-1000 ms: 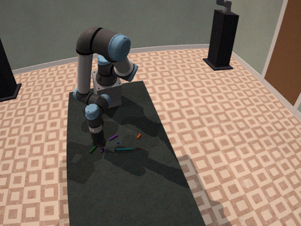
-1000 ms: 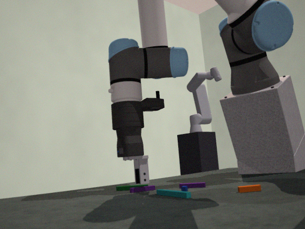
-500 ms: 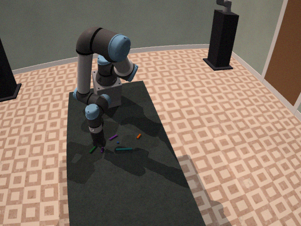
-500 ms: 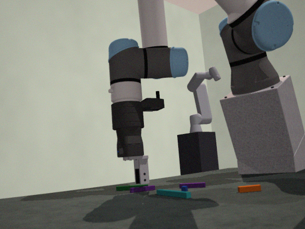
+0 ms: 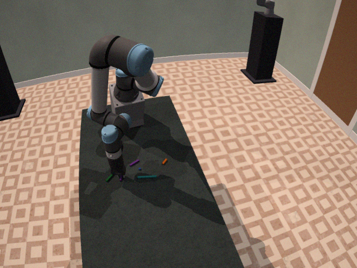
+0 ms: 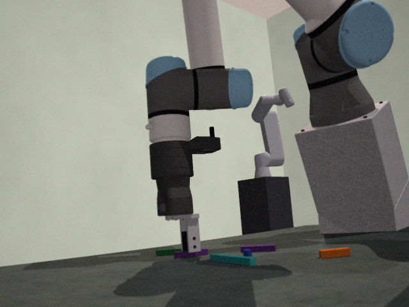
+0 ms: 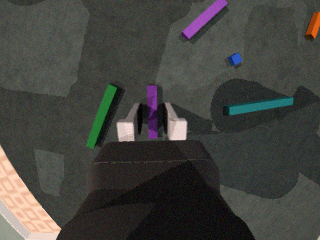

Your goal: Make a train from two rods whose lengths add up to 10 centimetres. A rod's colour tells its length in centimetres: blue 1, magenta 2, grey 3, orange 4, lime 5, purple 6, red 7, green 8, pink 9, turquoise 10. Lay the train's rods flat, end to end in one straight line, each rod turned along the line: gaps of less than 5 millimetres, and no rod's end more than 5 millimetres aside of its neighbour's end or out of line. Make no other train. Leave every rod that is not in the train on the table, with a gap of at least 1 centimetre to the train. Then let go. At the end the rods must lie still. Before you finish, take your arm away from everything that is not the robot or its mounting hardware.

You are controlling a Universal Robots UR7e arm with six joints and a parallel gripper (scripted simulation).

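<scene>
Now: the purple rod 2 cm below my hand. The rest, counted from my hand: turquoise rod 13 cm to the left, 4 cm ahead, 2 cm below; then small blue rod 11 cm to the left, 3 cm behind, 2 cm below; then green rod 6 cm to the right, 2 cm below, 1 cm behind.
</scene>
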